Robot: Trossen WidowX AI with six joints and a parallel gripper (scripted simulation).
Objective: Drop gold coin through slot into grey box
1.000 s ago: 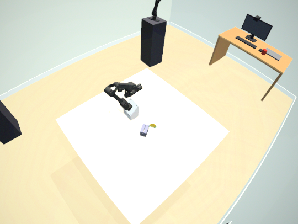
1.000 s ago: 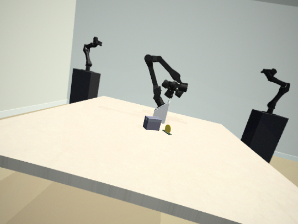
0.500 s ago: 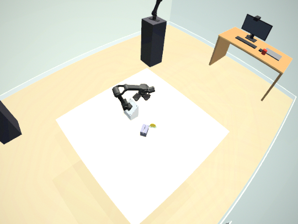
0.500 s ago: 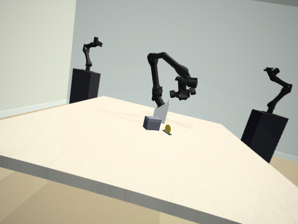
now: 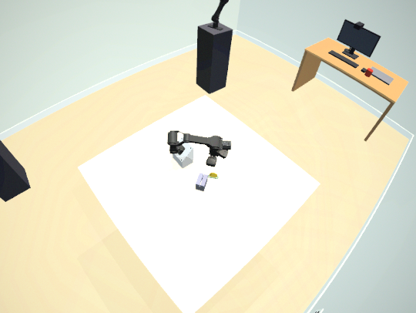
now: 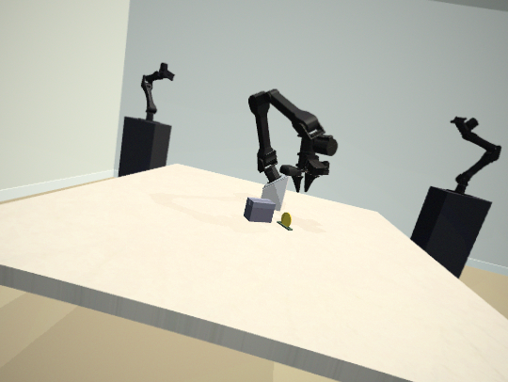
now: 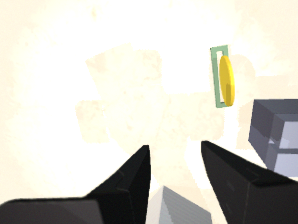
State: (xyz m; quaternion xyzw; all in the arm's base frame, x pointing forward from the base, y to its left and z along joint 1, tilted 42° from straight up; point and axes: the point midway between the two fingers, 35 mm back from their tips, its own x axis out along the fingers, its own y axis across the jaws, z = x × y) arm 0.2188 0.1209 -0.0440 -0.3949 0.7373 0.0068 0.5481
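My gripper tip is now 110 mm above the gold coin, 50 mm short of it and 30 mm to the left of it.
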